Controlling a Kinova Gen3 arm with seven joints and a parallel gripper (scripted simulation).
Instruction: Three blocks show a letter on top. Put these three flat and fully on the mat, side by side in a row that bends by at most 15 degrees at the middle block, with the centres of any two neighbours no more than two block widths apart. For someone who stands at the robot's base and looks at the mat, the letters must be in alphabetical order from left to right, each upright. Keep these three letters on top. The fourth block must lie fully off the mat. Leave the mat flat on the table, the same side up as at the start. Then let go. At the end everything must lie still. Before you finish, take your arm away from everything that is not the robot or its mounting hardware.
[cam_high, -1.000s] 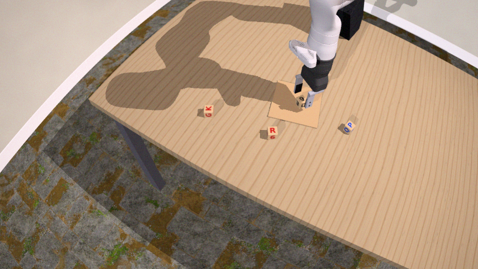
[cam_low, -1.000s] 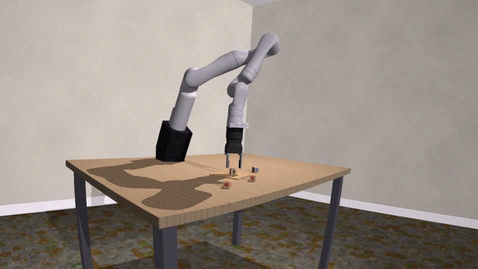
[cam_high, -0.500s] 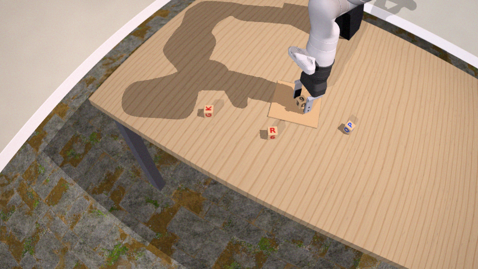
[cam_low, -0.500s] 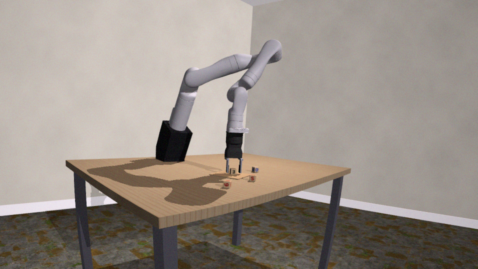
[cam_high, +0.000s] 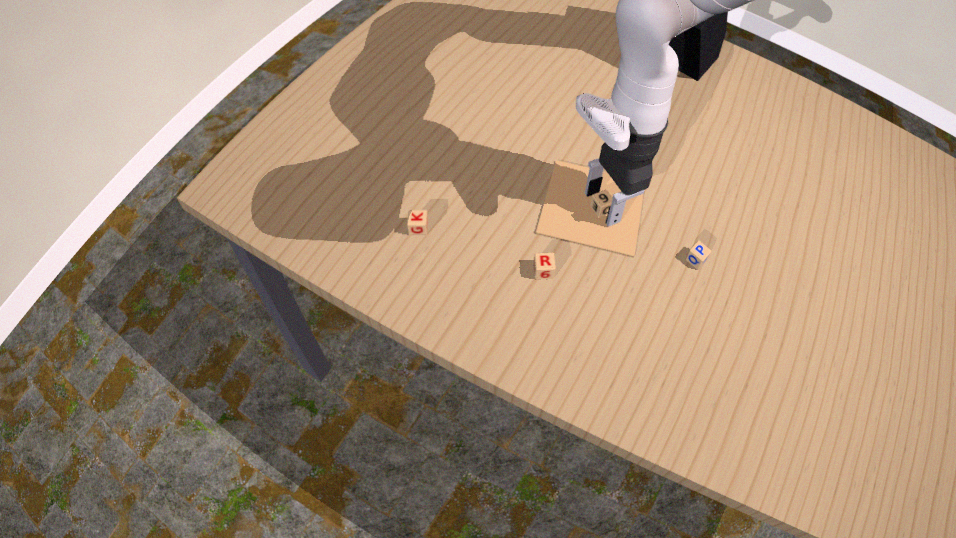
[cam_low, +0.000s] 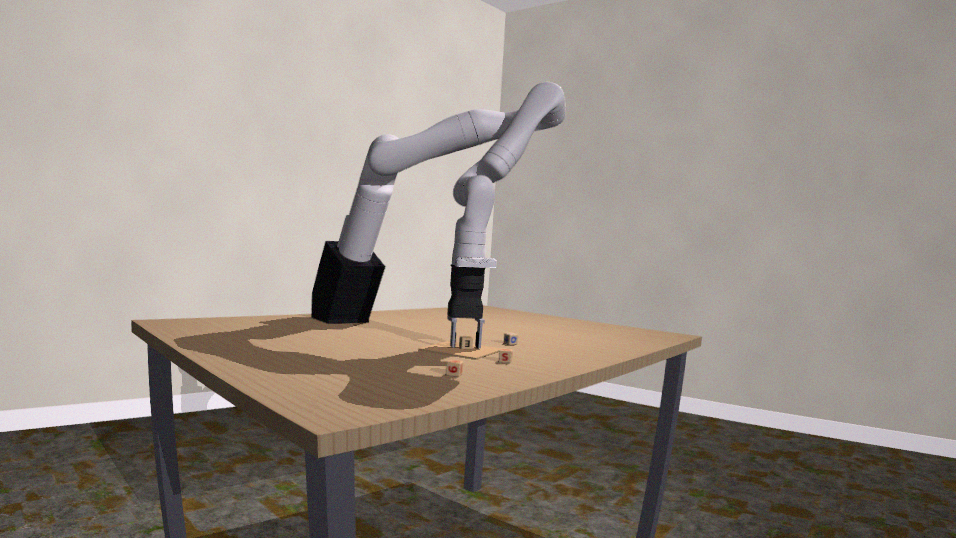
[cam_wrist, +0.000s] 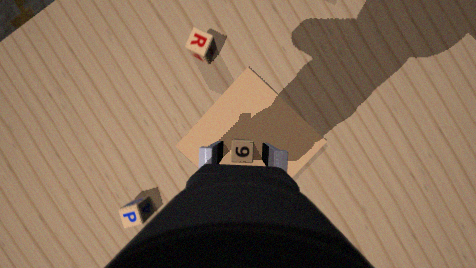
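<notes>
The block lies 1 cm below my hand. Round my hand: tan mat (1 cm to the right, 2 cm below).
</notes>
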